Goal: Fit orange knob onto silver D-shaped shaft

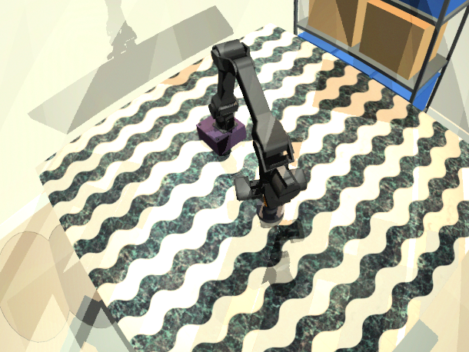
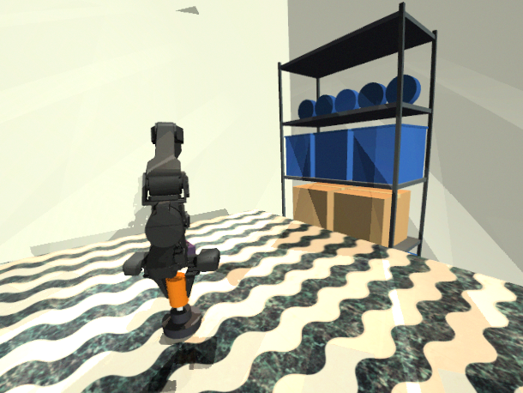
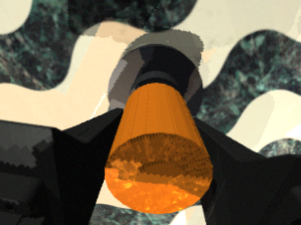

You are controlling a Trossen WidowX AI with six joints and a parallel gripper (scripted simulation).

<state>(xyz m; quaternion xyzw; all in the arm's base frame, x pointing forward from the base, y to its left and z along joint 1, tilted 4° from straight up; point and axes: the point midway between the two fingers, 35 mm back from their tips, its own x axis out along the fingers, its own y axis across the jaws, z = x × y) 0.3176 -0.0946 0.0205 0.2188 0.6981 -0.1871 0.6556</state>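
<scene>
Now: gripper tip 40 mm above the round grey pedestal. Round my gripper tip: orange knob 30 mm above.
</scene>
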